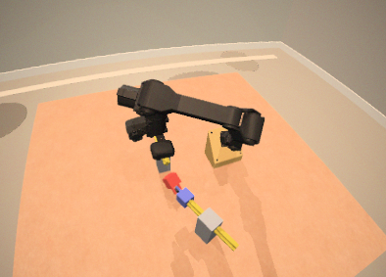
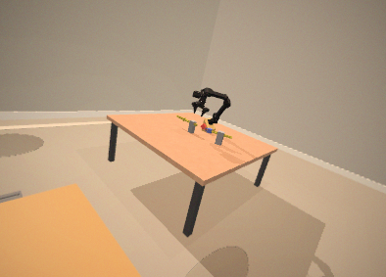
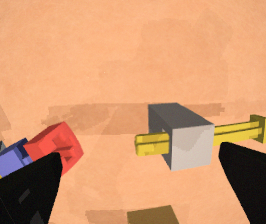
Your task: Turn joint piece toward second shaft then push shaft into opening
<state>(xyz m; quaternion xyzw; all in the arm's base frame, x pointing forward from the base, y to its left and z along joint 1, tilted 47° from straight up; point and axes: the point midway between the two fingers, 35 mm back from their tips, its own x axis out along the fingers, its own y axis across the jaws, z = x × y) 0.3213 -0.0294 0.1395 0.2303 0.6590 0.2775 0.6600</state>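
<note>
Right now the red joint piece is 90 mm below my gripper tip, 80 mm to the left of it and 40 mm behind it.
</note>
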